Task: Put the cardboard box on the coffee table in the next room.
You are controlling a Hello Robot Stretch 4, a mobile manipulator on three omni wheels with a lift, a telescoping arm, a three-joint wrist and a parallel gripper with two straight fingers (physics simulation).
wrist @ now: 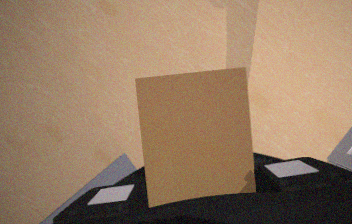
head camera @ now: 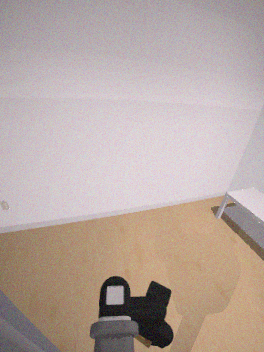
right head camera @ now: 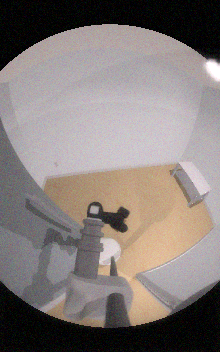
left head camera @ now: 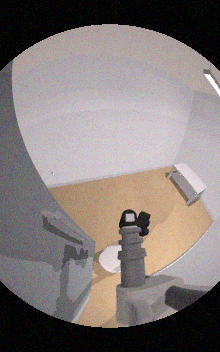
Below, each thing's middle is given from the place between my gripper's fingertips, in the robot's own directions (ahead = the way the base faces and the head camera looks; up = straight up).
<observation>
Right now the brown cardboard box (wrist: 195,127) is 2 cm ahead of my hand, 1 cm to the right of it and 2 cm above it.
</observation>
